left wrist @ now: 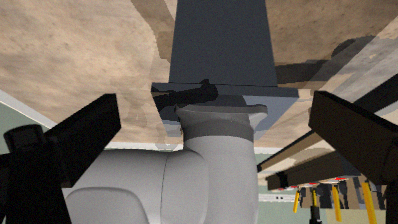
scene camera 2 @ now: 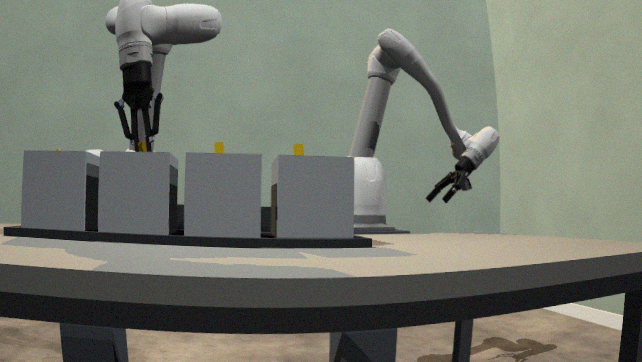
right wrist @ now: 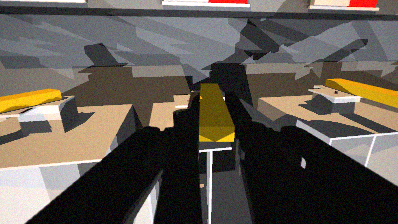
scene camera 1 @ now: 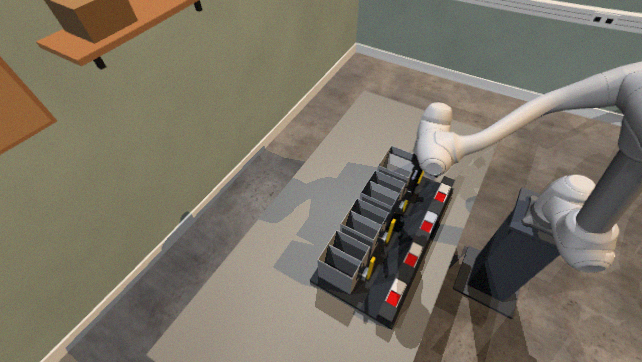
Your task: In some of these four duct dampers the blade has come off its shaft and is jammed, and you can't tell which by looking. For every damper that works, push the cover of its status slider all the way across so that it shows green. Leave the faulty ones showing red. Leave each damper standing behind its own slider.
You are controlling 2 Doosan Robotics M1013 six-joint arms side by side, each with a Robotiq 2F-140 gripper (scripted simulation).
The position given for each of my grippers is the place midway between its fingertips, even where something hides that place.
Observation:
I see my left gripper (scene camera 2: pixel 435 200), my right gripper (scene camera 2: pixel 145 165), a damper (scene camera 2: pixel 59 188), a damper (scene camera 2: pixel 222 197) and a damper (scene camera 2: pixel 137 193).
My left gripper shows as well in the left wrist view (left wrist: pixel 214 109). My right gripper also shows in the right wrist view (right wrist: pixel 212 106).

